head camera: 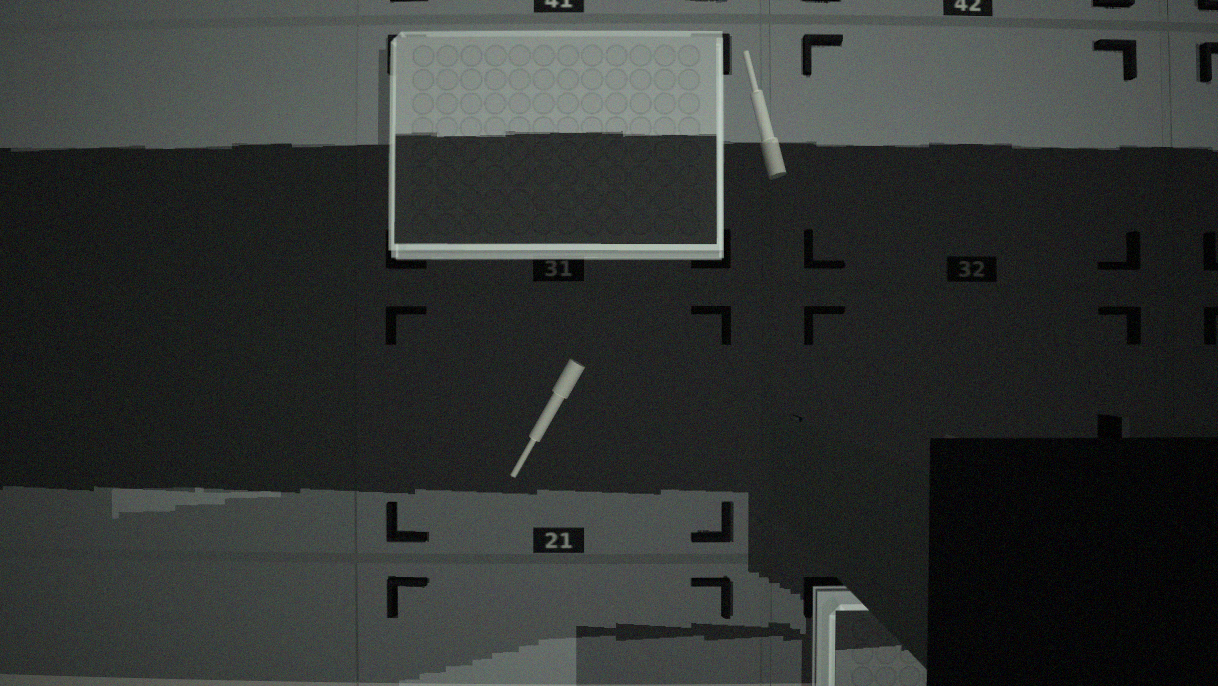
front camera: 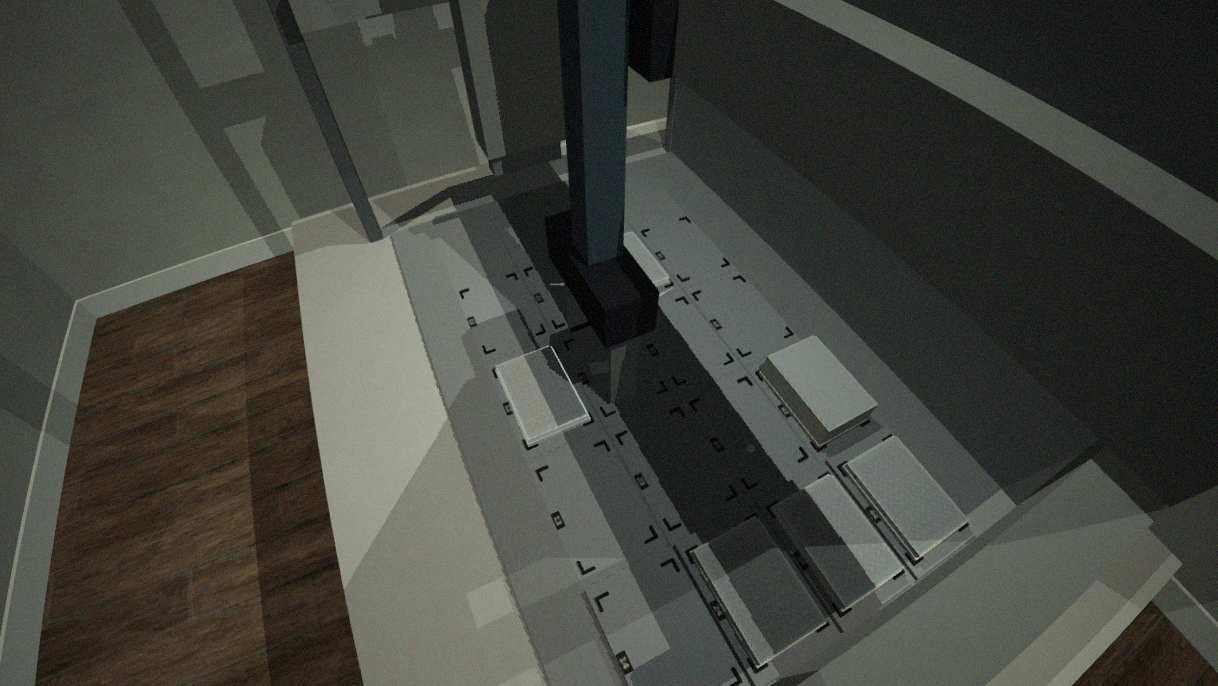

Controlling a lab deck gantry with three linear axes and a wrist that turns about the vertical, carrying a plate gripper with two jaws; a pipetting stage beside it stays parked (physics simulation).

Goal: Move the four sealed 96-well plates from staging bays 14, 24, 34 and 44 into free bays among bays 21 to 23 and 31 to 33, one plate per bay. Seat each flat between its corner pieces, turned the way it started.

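Where they show: gripper, fingertip midpoint: (front camera: 600, 359); robot's base, link origin: (front camera: 462, 293).
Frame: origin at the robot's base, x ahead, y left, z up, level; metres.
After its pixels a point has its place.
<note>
Sealed plates sit in bays 24 (front camera: 758, 588) @(x 0.559, y 0.148, z 0.029 m), 34 (front camera: 839, 536) @(x 0.557, y 0.257, z 0.029 m) and 44 (front camera: 907, 494) @(x 0.559, y 0.361, z 0.029 m) in the front view. Bay 14 (front camera: 673, 643) @(x 0.562, y 0.048, z 0.014 m) shows no plate. A plate (front camera: 647, 259) @(x 0.076, y 0.286, z 0.014 m) (head camera: 558, 144) @(x 0.065, y 0.255, z 0.014 m) sits flat between the corners of bay 31; the gripper body partly covers it in the front view. Bay 21 and bay 32 hold no plate; bays 23 and 33 show bare deck in the front view. My gripper (front camera: 615, 328) (head camera: 1108, 553) hangs above bay 22 with nothing visible beneath it. Jaw ends stick out past its body, so it looks open; its body hides much of the jaws.
Another plate (front camera: 541, 392) @(x 0.233, y 0.043, z 0.014 m) (head camera: 869, 660) @(x 0.181, y 0.063, z 0.014 m) sits in bay 12. A tall box (front camera: 822, 383) @(x 0.397, y 0.361, z 0.042 m) stands in bay 43. A loose white stepped stick (head camera: 547, 417) @(x 0.060, y 0.153, z 0.005 m) lies in bay 21, and a second stick (head camera: 764, 119) @(x 0.144, y 0.268, z 0.005 m) lies between bays 31 and 32. Dark shadow covers the middle deck.
</note>
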